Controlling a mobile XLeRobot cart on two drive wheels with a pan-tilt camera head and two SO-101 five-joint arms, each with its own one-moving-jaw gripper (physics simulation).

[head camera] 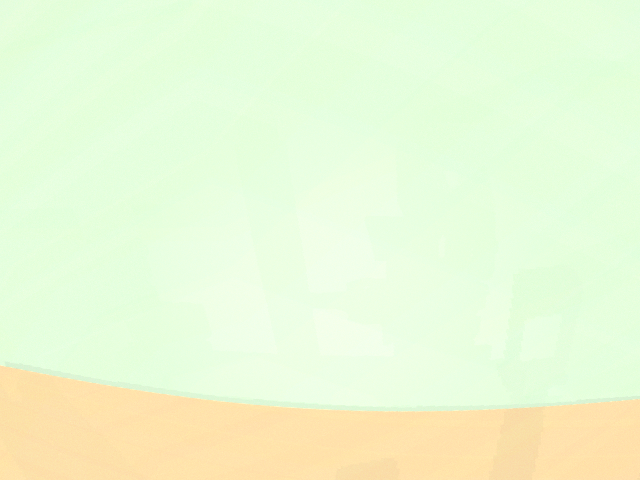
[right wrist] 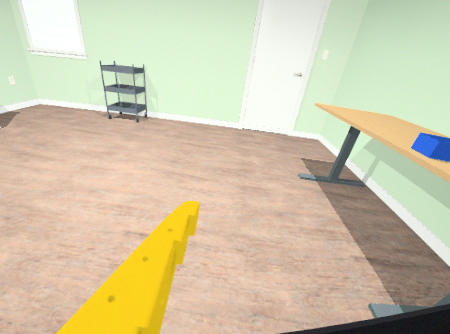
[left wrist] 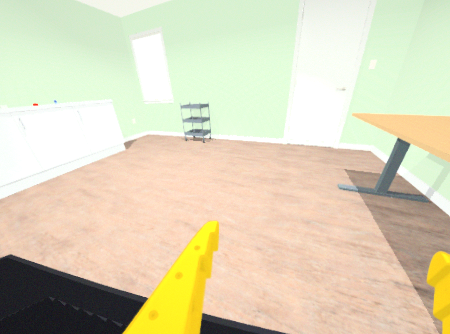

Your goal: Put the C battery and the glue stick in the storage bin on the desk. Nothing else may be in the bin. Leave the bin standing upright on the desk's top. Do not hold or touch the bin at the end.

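Places are measured from the left arm's base along level axes (x right, y back, z down), in centimetres.
Pixels of known places: left hand, tool point: (left wrist: 218,232); right hand, tool point: (right wrist: 197,214).
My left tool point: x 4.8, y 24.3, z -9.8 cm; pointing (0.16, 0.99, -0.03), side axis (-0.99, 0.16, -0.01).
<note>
Ahead of a thing's pixels: the offset from my left tool point to its top centre. "spot": to the spot under its first point. Level surfaces: height alone.
A blue box-shaped thing {dx -80.3, dy +52.0, dz +7.8 cm} (right wrist: 431,146) sits on the wooden desk {dz +15.3 cm} (left wrist: 415,126) (right wrist: 377,122), cut off by the right edge of the right wrist view; I cannot tell if it is the storage bin. The C battery and the glue stick cannot be made out in any view. My left gripper (left wrist: 325,240) is open and empty, with a wide gap between its jaws, above the floor near the black cart body. My right gripper (right wrist: 192,212) is fully open: one notched jaw shows, over the floor, well left of the desk. Neither gripper shows in the head view.
The head view shows green wall above a tan surface {dz +26.3 cm} (head camera: 258,444). A grey three-tier trolley (left wrist: 195,106) (right wrist: 122,69) stands by the far wall. A white cabinet (left wrist: 60,135) at left bears small red (left wrist: 35,104) and blue (left wrist: 55,101) things. Grey desk legs {spot: dx -119.4, dy +138.0, dz +57.9 cm} (left wrist: 392,167) (right wrist: 344,154) stand at right.
</note>
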